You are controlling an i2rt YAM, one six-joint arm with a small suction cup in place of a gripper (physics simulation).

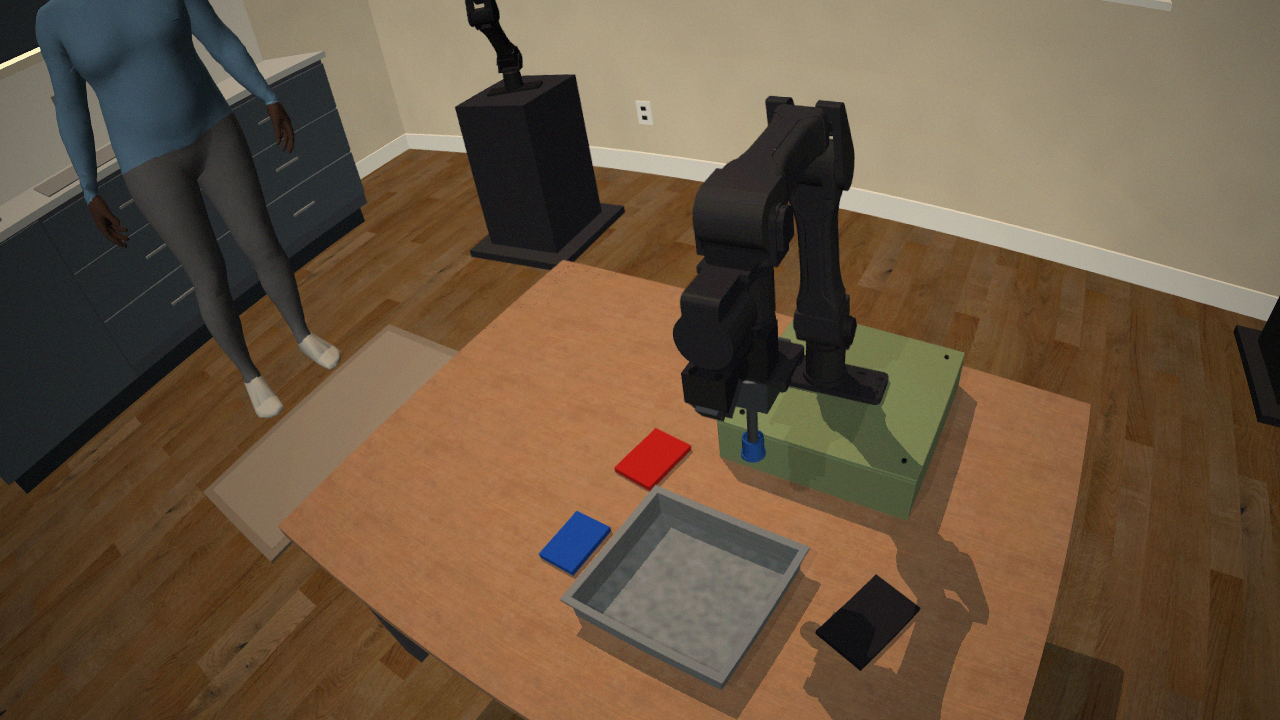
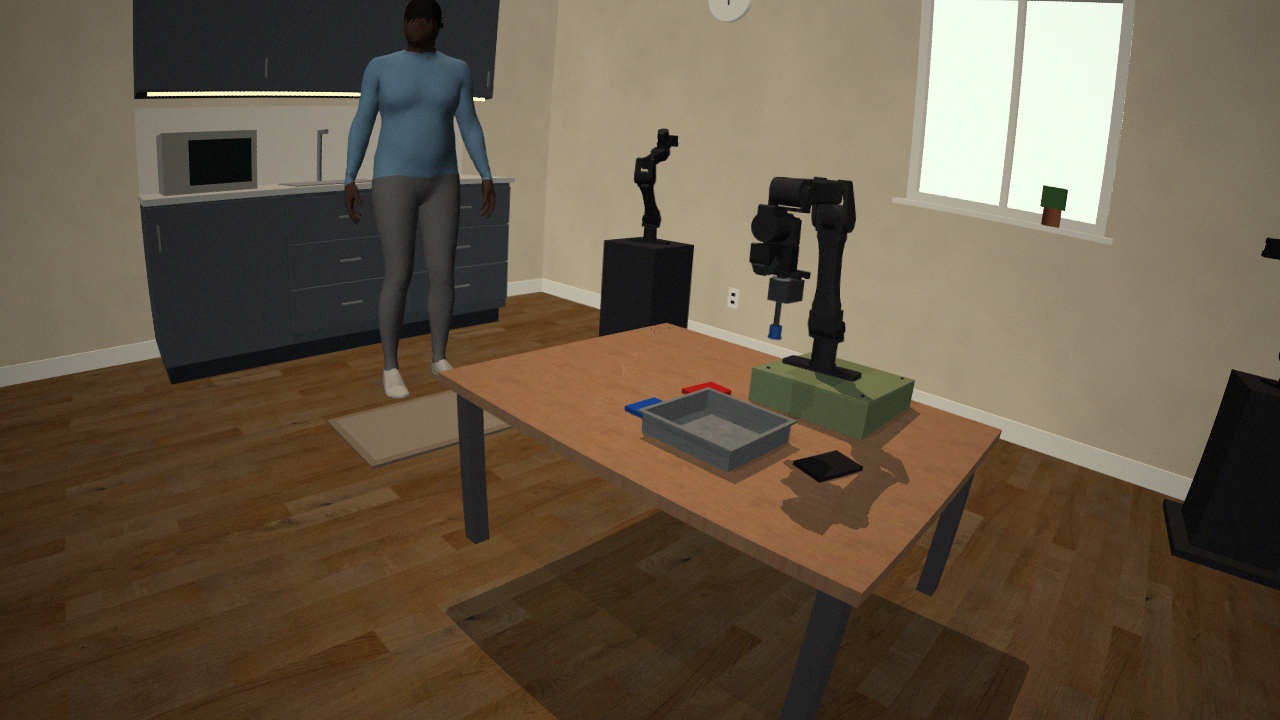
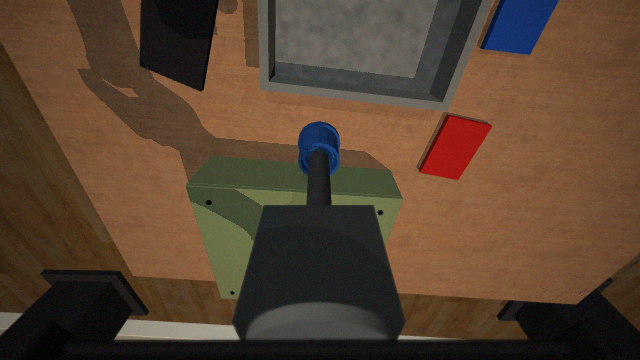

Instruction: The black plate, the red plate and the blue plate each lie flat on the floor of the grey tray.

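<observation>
The grey tray stands on the table, and its floor shows with no plate on it. The black plate lies flat on the table to one side of the tray. The red plate lies flat on the table near a tray corner. The blue plate lies flat on the table close beside the tray. My suction cup gripper hangs above the table by the green base block, open and holding nothing.
The green base block carries my arm and stands near the red plate. The wooden table bears it all. A person stands on the floor beyond the table.
</observation>
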